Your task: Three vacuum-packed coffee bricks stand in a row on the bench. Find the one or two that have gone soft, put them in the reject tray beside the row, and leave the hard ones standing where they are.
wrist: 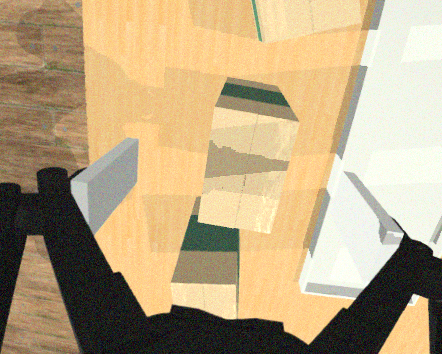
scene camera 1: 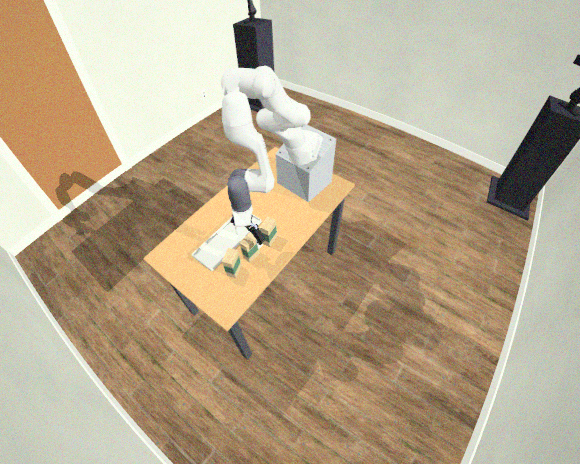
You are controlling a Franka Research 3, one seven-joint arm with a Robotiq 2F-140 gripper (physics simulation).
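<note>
Three tan bricks with green bands stand in a row on the bench. The middle brick (scene camera 1: pixel 248 248) (wrist: pixel 250 162) stands upright, turned slightly in the wrist view. One end brick (scene camera 1: pixel 231 262) (wrist: pixel 312 17) is at the top edge of the wrist view; the other end brick (scene camera 1: pixel 269 230) (wrist: pixel 205 295), nearest the robot base, is partly hidden there by the middle brick and the gripper body. My gripper (scene camera 1: pixel 248 232) (wrist: pixel 237 176) is open and empty above the middle brick, with one finger on each side. The white reject tray (scene camera 1: pixel 202 262) (wrist: pixel 332 288) lies beside the row, and one finger hangs over it. No softness shows clearly.
The wooden bench (scene camera 1: pixel 235 305) (wrist: pixel 120 200) has its long edge on the other side of the row from the tray. The arm's grey base block (scene camera 1: pixel 320 175) stands at the far end of the bench. Black speaker-like pillars (scene camera 1: pixel 535 155) stand on the floor away from it.
</note>
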